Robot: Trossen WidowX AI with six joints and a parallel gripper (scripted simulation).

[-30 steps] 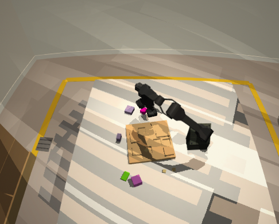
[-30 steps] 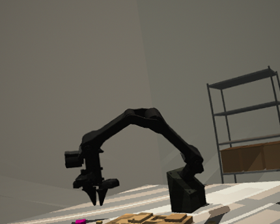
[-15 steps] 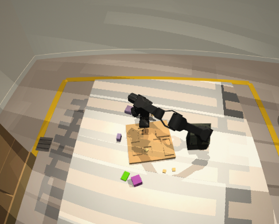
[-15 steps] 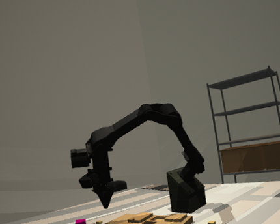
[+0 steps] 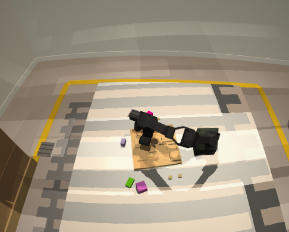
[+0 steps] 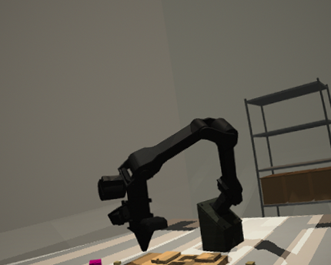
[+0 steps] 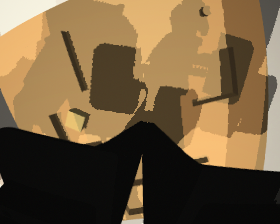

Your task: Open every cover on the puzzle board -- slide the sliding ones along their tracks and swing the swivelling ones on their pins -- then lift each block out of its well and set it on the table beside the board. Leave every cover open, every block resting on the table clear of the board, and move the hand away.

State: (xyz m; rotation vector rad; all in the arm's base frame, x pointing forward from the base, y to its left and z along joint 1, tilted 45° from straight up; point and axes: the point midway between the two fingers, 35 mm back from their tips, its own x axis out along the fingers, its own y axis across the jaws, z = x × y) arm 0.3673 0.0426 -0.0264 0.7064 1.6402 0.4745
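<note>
The tan puzzle board lies 5 cm behind my gripper tip, 2 cm to the left of it and 7 cm below it. The rest, counted from my gripper tip: green block 8 cm ahead, 27 cm to the left, 8 cm below; magenta block 3 cm ahead, 25 cm to the right, 7 cm below.
</note>
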